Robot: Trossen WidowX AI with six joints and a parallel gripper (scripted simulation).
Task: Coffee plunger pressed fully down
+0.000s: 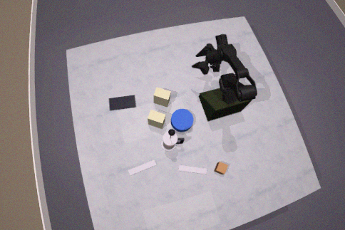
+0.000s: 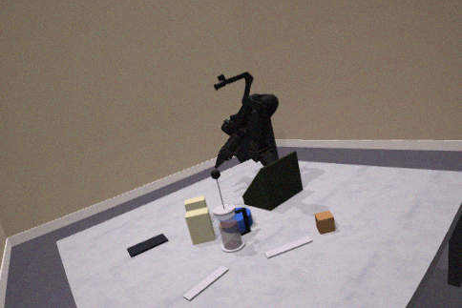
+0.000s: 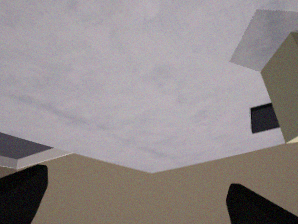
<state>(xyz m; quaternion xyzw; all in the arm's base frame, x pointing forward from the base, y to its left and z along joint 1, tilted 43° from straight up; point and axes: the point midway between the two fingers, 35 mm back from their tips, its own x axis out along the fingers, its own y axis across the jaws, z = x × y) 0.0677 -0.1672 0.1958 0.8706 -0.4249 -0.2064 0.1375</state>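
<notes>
Now: gripper tip 270 mm short of the coffee press, 340 mm to the right of it and 40 mm above it. Also, from my gripper tip: orange cube (80 mm ahead, 570 mm to the left, 140 mm below); then dark flat tile (430 mm ahead, 20 mm to the left, 160 mm below).
</notes>
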